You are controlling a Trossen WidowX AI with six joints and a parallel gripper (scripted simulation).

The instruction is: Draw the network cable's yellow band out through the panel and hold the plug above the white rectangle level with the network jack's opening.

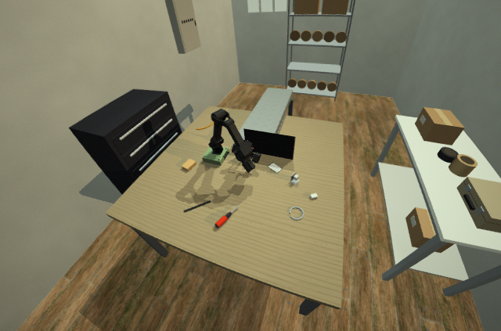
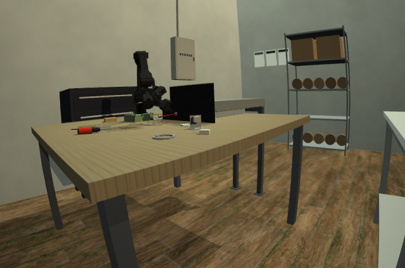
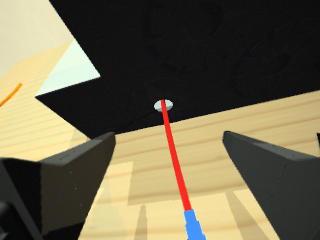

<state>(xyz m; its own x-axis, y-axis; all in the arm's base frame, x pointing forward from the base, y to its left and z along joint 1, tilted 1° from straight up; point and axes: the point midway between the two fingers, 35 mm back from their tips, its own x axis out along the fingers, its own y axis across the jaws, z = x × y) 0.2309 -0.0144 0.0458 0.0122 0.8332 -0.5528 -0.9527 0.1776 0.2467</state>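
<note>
Now: hand 4 cm to the left of the clear plug and 6 cm above it. The rest, counted from my hand: white rectangle: 18 cm ahead, 3 cm to the right, 9 cm below; then tan block: 40 cm behind, 12 cm to the right, 8 cm below; then red screwdriver: 1 cm behind, 43 cm to the right, 8 cm below.
</note>
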